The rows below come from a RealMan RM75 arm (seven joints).
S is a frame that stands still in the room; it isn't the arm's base.
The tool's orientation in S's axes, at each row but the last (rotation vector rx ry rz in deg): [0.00, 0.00, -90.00]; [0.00, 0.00, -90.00]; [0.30, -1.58, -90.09]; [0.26, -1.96, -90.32]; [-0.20, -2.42, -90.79]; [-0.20, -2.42, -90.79]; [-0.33, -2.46, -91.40]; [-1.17, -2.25, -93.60]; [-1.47, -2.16, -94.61]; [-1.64, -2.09, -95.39]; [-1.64, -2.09, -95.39]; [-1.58, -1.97, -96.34]
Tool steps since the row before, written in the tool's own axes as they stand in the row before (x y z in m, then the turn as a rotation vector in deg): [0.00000, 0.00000, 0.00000, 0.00, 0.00, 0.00]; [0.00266, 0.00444, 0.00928, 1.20, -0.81, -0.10]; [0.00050, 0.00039, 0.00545, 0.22, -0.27, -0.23]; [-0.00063, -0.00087, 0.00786, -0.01, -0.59, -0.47]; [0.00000, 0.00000, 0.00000, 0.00, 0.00, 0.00]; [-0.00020, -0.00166, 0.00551, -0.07, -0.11, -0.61]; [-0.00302, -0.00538, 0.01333, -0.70, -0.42, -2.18]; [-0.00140, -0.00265, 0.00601, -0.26, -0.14, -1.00]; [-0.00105, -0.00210, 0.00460, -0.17, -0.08, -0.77]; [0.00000, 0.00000, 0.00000, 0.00, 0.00, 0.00]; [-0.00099, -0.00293, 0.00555, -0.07, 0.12, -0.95]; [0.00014, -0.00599, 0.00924, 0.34, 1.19, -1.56]
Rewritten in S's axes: [0.00000, 0.00000, 0.00000, 0.00, 0.00, 0.00]; [0.00444, -0.00266, 0.00928, -0.81, -1.20, -0.10]; [0.00028, -0.00042, 0.00546, -0.27, -0.22, -0.23]; [-0.00106, 0.00078, 0.00782, -0.58, 0.00, -0.48]; [0.00000, 0.00000, 0.00000, 0.00, 0.00, 0.00]; [-0.00179, 0.00038, 0.00546, -0.09, 0.05, -0.61]; [-0.00561, 0.00356, 0.01310, -0.35, 0.64, -2.21]; [-0.00262, 0.00179, 0.00592, -0.11, 0.23, -1.01]; [-0.00204, 0.00140, 0.00454, -0.06, 0.14, -0.78]; [0.00000, 0.00000, 0.00000, 0.00, 0.00, 0.00]; [-0.00284, 0.00149, 0.00549, 0.13, 0.02, -0.95]; [-0.00599, 0.00088, 0.00920, 1.15, -0.53, -1.54]
